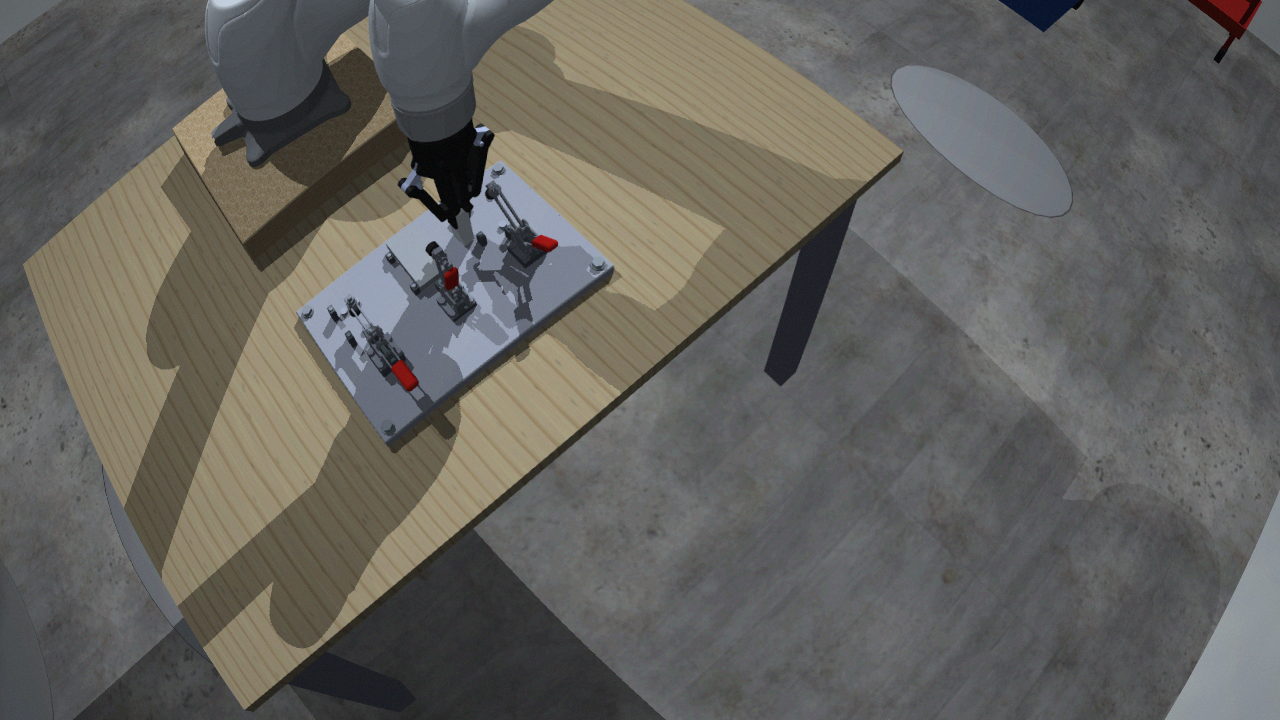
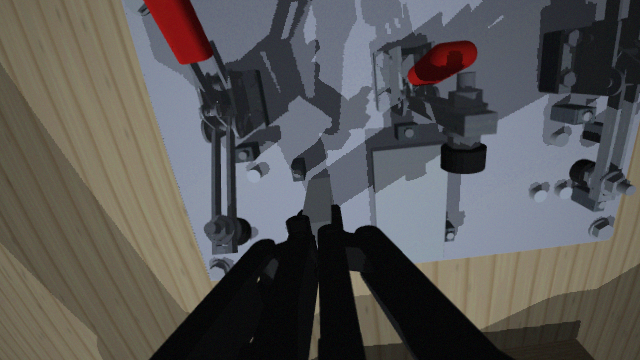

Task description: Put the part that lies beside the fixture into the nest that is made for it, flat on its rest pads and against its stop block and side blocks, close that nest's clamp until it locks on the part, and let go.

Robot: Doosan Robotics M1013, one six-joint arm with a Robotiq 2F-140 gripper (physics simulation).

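Pixels of known places: gripper, fingertip midpoint: (image 1: 463, 236) (image 2: 322, 195); arm's base at its link origin: (image 1: 286, 104).
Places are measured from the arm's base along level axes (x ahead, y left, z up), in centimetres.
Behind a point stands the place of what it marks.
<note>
The grey fixture plate (image 1: 563, 290) @(x 51.9, y 20.5, z -5.0 cm) (image 2: 498, 216) @(x 36.4, y -0.1, z -5.0 cm) lies on the wooden table (image 1: 702, 155) @(x 42.4, y 47.6, z -6.5 cm) and carries three toggle clamps with red handles. A flat grey rectangular part (image 2: 405, 166) @(x 40.8, y 8.3, z -3.4 cm) lies on the plate in the middle nest. It sits beside the middle clamp's black pad (image 2: 463, 156) @(x 43.8, y 8.7, z 4.8 cm) (image 1: 433, 249) @(x 44.1, y 8.3, z 4.6 cm); I cannot tell whether the pad touches it. That clamp's red handle (image 1: 450, 277) @(x 47.7, y 8.6, z 3.1 cm) (image 2: 442, 61) @(x 47.0, y 9.4, z 3.4 cm) stands up. My gripper (image 1: 455, 222) @(x 37.9, y 13.9, z -4.8 cm) (image 2: 322, 195) @(x 37.9, y 13.9, z -4.8 cm) is shut and empty. It points down at the plate's far side, between the middle and right nests, a little away from the part.
The right clamp (image 1: 543, 243) @(x 49.1, y 19.9, z 2.0 cm) (image 2: 178, 31) @(x 48.2, y 20.1, z 1.4 cm) and the left clamp (image 1: 405, 375) @(x 53.9, y -1.2, z -0.2 cm) have their handles lying flat and their arms stretched out. The robot base (image 1: 267, 100) @(x 8.2, y -2.7, z 9.6 cm) stands on a raised wooden block behind the plate. The table edge runs close in front of the plate.
</note>
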